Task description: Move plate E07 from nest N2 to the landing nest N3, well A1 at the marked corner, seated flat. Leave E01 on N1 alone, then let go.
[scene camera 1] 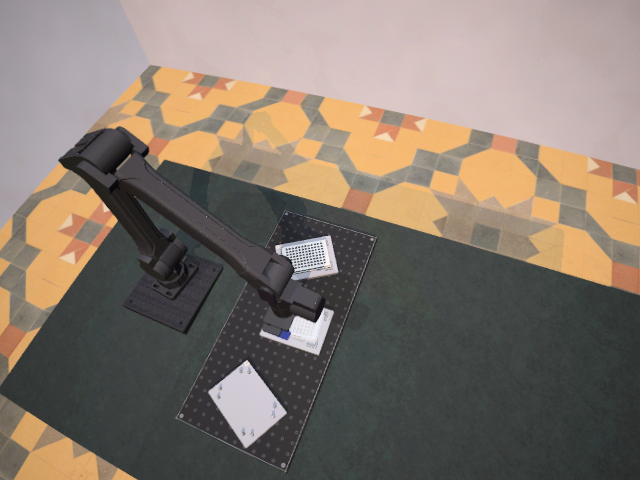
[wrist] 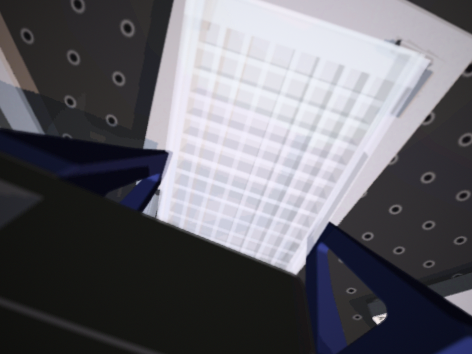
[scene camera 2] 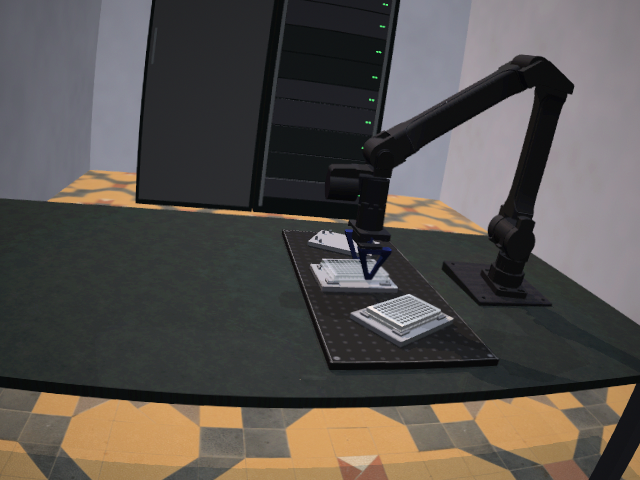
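Plate E07 (scene camera 1: 307, 328) (scene camera 2: 346, 267) (wrist: 270, 125), pale and gridded, is level at the middle nest N2 (scene camera 1: 299, 344) (scene camera 2: 359, 286) (wrist: 350, 15). Whether a small gap lies beneath it cannot be told. My gripper (scene camera 2: 361, 267) (wrist: 244, 195) is shut on the plate, its blue fingers against the two long sides near one end. In scene camera 1 the arm hides part of the plate and a finger. Landing nest N3 (scene camera 1: 247, 403) (scene camera 2: 334, 241) is a bare white block with small pegs; its corner mark is not legible. Plate E01 (scene camera 1: 307, 256) (scene camera 2: 405, 311) sits on nest N1 (scene camera 1: 333, 270) (scene camera 2: 376, 325).
All three nests stand on a black perforated board (scene camera 1: 305, 377) (scene camera 2: 356, 351) on the dark green table (scene camera 1: 439, 361) (scene camera 2: 155, 310). The arm's base (scene camera 1: 173, 294) (scene camera 2: 498, 291) is beside the board. A small pale label (wrist: 380, 318) shows through the right finger's opening, too blurred to read.
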